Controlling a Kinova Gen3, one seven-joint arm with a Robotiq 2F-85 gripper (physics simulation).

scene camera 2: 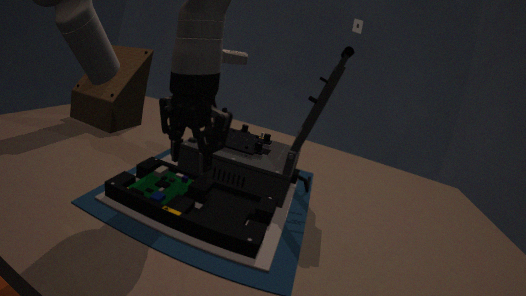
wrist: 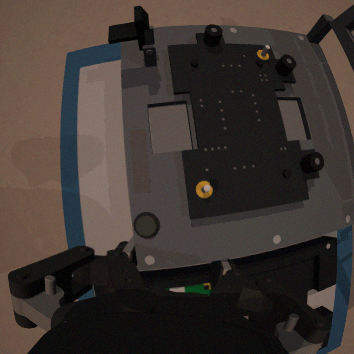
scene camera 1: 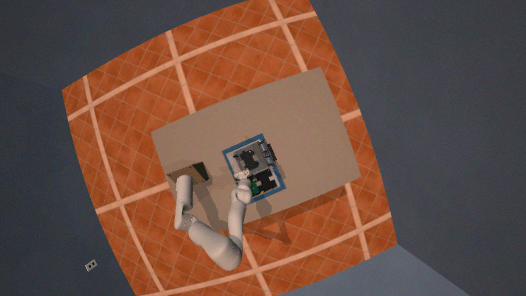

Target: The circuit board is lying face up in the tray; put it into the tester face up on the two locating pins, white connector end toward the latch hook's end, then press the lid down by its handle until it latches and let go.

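Places are measured from the arm's base along level axes (x ahead, y left, z up), in centimetres.
Pixels of known places: gripper, between the fingertips: (scene camera 2: 189,166); arm's base, origin of its link: (scene camera 2: 105,72) (scene camera 1: 185,179).
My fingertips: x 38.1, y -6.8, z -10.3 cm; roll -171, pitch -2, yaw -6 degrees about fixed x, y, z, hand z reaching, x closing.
Observation:
For each thing: its top centre in the pictures, then the offset to it from my fingertips. "*": a spot on its surface instead. Level surfaces: height alone.
- green circuit board, centre of its top: (wrist: 176,343) (scene camera 2: 161,181) (scene camera 1: 251,187) dx +0.8, dy -8.1, dz +0.0 cm
- far pin, centre of its top: (wrist: 267,46) dx +5.3, dy +15.1, dz +5.2 cm
- dark handle, centre of its top: (scene camera 2: 350,45) dx +18.6, dy +8.1, dz +25.0 cm
- black latch hook, centre of its top: (wrist: 125,12) dx -4.2, dy +14.2, dz +8.0 cm
- white sheet, a spot on its surface: (wrist: 97,175) * dx -7.2, dy +5.8, dz -2.1 cm
- blue mat, height of its surface: dz -2.5 cm
- table, height of its surface: dz -2.7 cm
The green circuit board (scene camera 1: 255,188) (scene camera 2: 150,185) (wrist: 197,289) lies face up in the black tray (scene camera 2: 220,237) (wrist: 300,257), partly hidden by my gripper in the wrist view. My gripper (scene camera 2: 191,162) (wrist: 175,256) points down at the tray's tester side, near the board's far edge. Its fingers stand partly open, apart, with nothing seen held between them. The grey tester (scene camera 1: 261,159) (scene camera 2: 250,180) (wrist: 235,235) shows two bare locating pins, a near pin (wrist: 206,188) and a far pin (wrist: 267,49). Its lid (scene camera 2: 320,105) stands raised, with a dark handle (scene camera 2: 348,51) at its top. The black latch hook (wrist: 141,27) rises at a far corner.
Tray and tester stand side by side on a white sheet (wrist: 97,175) over a blue mat (scene camera 2: 100,212) (wrist: 70,165). Dark posts stand around the tester's nest. A brown sloped block (scene camera 1: 182,175) (scene camera 2: 130,75) stands on the table (scene camera 1: 300,110) beyond the arm.

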